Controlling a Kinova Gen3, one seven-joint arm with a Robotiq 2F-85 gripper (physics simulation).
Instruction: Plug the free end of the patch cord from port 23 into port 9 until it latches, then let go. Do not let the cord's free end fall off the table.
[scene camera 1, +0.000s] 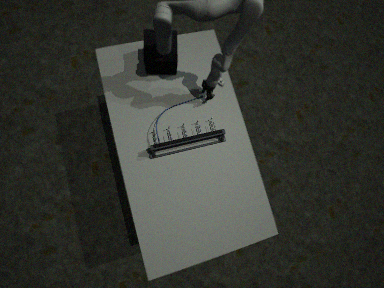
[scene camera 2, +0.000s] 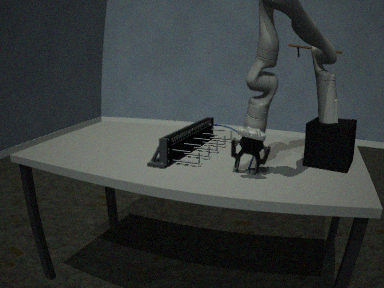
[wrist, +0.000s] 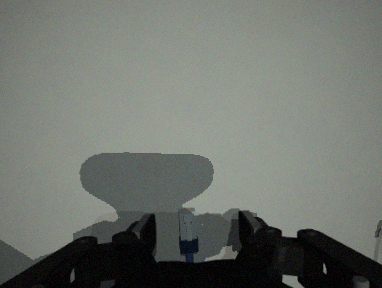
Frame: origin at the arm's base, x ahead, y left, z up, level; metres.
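Where they show: gripper, fingertip midpoint: (scene camera 1: 204, 96) (scene camera 2: 245, 170) (wrist: 197, 226); arm's base at its link origin: (scene camera 1: 163, 48) (scene camera 2: 328, 121).
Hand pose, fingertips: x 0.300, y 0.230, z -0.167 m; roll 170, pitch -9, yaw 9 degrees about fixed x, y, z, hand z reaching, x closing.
Observation:
Each offset is from my fingertips to the top centre of the thing. Level surfaces: height alone.
The patch cord (scene camera 1: 172, 106) (scene camera 2: 226, 127) is thin and blue. It runs in a curve from the dark patch panel {0.264 m ahead, 0.196 m right, 0.092 m up} (scene camera 1: 187, 140) (scene camera 2: 163, 151) to the gripper. Its free end, a clear plug {0.006 m back, 0.001 m right, 0.003 m up} (wrist: 186, 225) with a blue boot {0.003 m back, 0.017 m right, 0.001 m down} (wrist: 189, 247), shows low in the wrist view, between the fingers with a gap on each side. My gripper (scene camera 1: 207, 98) (scene camera 2: 247, 170) (wrist: 197, 226) is open, pointing down with its fingertips close to the table top. Port numbers, including 9 and 23, are too small to read.
Thin wire cable guides (scene camera 1: 183, 131) (scene camera 2: 199, 159) stick out from the panel on the gripper's side. A black block (scene camera 1: 161, 60) (scene camera 2: 330, 145) under the arm's base stands on the white table {0.009 m down} (scene camera 1: 200, 200) (scene camera 2: 90, 150). The table's long edge is near the gripper.

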